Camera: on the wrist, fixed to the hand. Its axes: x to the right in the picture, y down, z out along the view.
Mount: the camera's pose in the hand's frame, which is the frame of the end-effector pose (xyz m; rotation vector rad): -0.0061 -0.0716 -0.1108 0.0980 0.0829 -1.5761
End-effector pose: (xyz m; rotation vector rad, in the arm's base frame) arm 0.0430 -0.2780 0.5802 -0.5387 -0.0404 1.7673
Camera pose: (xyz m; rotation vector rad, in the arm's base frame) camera 0.1510 -0.2922 0.5055 -0.3088 -0.2440 0.2056
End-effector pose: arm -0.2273 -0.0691 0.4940 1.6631 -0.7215 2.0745
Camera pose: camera -0.2699 0.0552 0.4806 1.3211 0.6350 0.9505
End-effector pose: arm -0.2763 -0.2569 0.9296 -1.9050 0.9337 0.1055
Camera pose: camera -0.2684 -0.3252 1.0424 -2.0377 -0.6720 -0.9151
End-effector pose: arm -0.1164 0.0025 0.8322 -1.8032 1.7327 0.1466
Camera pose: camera -0.0875 -0.0520 0.9490 -2.5249 -0.0221 -0.6403
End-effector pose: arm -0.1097 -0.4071 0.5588 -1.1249 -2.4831 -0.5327
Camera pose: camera -0.1424 -0.5075 0.6382 1.0935 -2.7575 -0.7244
